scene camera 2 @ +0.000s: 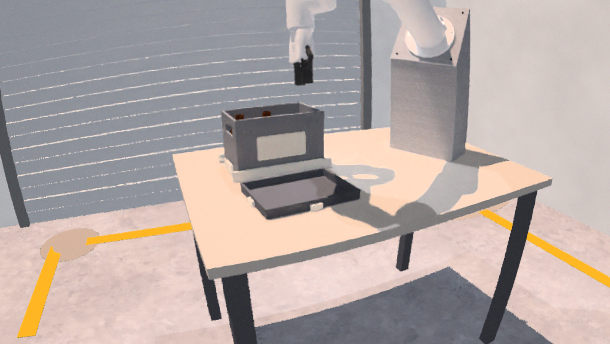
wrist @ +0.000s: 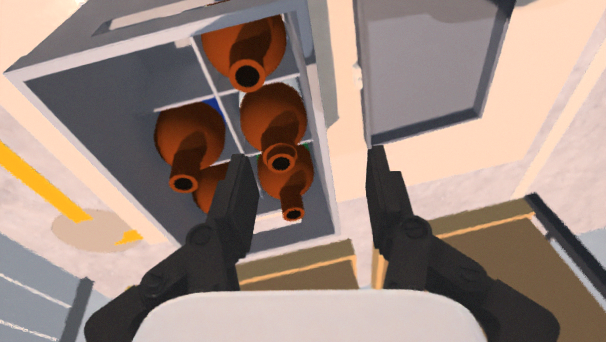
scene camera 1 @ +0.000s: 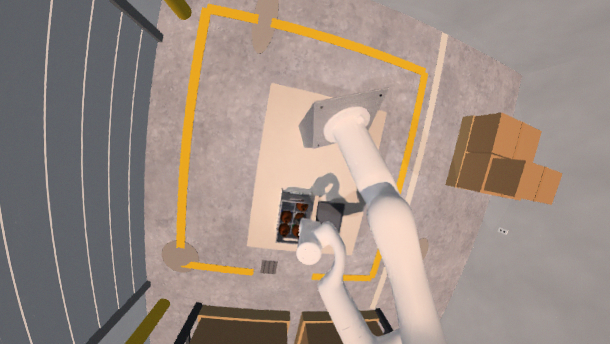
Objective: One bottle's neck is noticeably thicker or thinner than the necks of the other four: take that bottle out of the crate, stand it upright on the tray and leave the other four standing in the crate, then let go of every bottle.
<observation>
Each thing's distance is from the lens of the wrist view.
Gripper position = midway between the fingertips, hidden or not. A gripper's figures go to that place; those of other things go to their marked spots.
my gripper [wrist: 309, 170]: 15 cm
bottle [wrist: 273, 119]: 29 cm
bottle [wrist: 288, 187]: 35 cm
bottle [wrist: 191, 137]: 31 cm
</observation>
